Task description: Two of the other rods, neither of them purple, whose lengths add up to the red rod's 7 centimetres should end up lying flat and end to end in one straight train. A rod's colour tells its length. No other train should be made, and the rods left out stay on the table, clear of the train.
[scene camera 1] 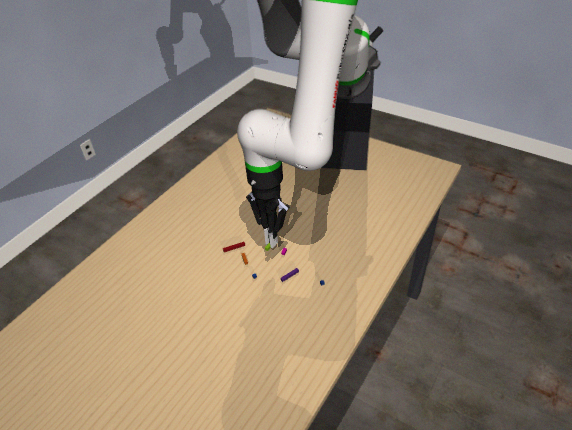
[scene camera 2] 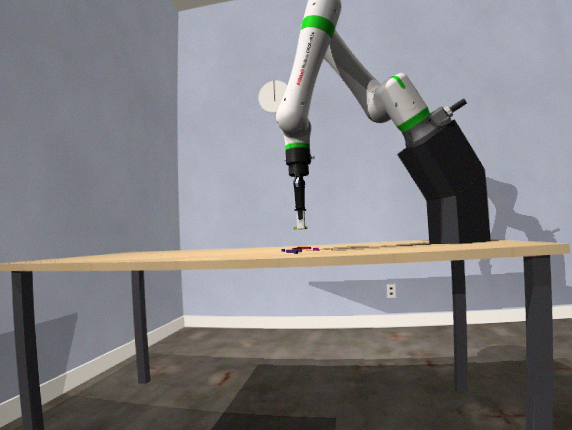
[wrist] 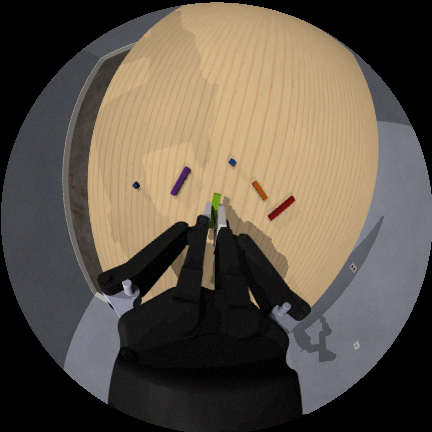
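Note:
My gripper is shut on a lime green rod and holds it level, well above the table. The red rod lies flat, with the shorter orange rod near it, apart and at an angle. The purple rod lies flat on its own. A short magenta rod lies near the spot below the gripper; it does not show in the wrist view, where the gripper may hide it.
One small blue cube lies beyond the orange rod's end, and another blue cube lies beyond the purple rod, toward the table's long edge. All stand apart on the wooden table. The arm's dark pedestal stands at the table's far end.

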